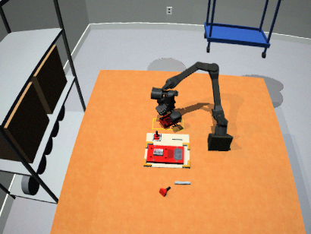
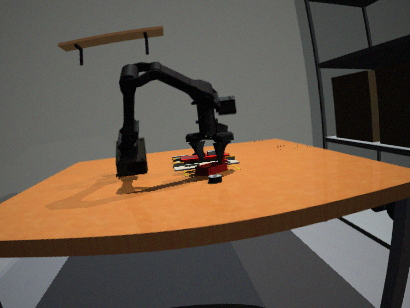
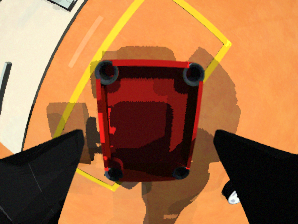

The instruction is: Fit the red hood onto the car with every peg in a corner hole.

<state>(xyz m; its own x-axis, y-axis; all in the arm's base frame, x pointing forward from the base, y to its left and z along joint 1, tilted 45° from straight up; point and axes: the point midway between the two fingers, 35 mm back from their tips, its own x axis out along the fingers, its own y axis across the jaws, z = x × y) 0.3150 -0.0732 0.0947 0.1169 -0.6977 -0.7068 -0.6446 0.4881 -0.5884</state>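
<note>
Now: the red hood 3 cm below my gripper tip. From my gripper tip the other things lie so: jig 22 cm to the left, 2 cm below, 2 cm behind; grey engine block 26 cm to the left, 2 cm ahead, 1 cm below; small round wheel 16 cm to the right, 3 cm below.
</note>
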